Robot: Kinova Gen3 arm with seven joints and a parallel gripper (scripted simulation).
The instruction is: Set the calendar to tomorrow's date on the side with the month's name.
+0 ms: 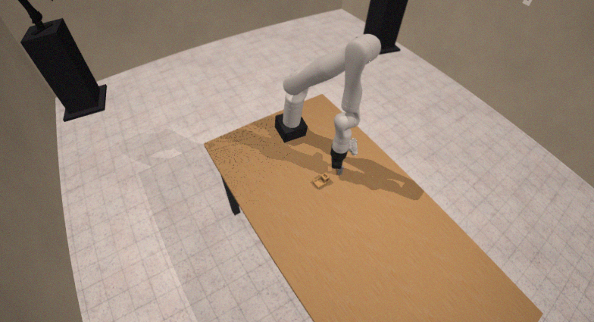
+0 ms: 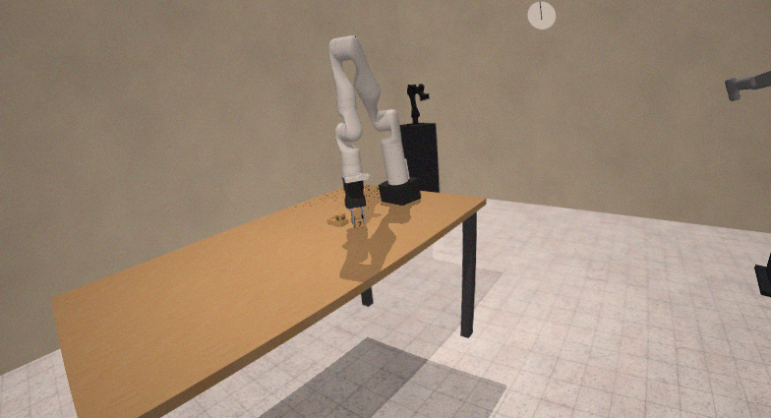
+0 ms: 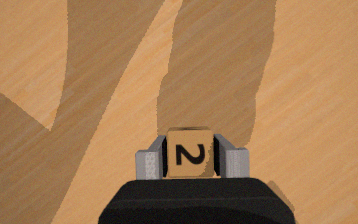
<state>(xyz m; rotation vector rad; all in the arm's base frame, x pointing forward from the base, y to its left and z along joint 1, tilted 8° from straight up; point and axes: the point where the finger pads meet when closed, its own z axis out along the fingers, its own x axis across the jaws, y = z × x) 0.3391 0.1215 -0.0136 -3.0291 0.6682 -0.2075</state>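
My gripper is now 1 cm above the wooden date cube. Also, from my hand: wooden tray: 11 cm to the right, 2 cm below, 2 cm ahead.
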